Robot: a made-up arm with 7 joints.
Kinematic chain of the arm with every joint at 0, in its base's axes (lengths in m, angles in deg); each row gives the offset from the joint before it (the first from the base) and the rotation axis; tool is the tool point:
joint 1: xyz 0 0 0.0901 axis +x
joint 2: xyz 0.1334 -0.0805 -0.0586 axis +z
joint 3: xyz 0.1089 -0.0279 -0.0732 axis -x
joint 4: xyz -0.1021 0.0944 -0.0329 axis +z
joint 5: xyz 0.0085 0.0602 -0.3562 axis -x
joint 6: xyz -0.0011 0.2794 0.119 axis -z
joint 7: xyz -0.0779 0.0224 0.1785 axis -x
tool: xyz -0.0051 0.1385 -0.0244
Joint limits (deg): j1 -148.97..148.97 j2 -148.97..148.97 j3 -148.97..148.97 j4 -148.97..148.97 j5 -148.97..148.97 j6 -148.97..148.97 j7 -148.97..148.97
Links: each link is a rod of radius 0.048 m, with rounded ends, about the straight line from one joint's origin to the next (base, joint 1, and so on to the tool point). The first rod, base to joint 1, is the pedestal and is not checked.
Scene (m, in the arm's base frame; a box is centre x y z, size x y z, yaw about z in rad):
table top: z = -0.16
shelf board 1: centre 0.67 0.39 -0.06 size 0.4 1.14 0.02 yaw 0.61
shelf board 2: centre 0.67 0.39 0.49 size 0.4 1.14 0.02 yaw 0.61
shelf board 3: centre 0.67 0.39 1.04 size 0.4 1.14 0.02 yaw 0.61
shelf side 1: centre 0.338 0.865 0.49 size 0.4 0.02 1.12 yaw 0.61
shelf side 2: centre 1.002 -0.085 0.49 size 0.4 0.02 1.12 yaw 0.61
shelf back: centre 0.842 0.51 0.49 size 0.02 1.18 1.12 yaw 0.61
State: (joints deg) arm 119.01 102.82 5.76 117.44 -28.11 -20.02 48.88
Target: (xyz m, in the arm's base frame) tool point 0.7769 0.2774 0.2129
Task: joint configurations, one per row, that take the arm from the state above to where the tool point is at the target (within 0.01 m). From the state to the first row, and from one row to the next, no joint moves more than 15 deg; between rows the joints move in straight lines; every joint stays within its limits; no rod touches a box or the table.
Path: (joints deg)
1: 124.42 110.15 11.85 126.67 -14.93 -15.06 43.11
2: 129.83 117.48 17.94 135.90 -1.75 -10.11 37.35
3: 135.24 124.82 24.03 145.13 11.43 -5.15 31.58
4: 131.91 122.44 31.29 138.69 23.71 -4.25 29.29
5: 128.58 120.07 38.55 132.24 35.98 -3.34 27.00

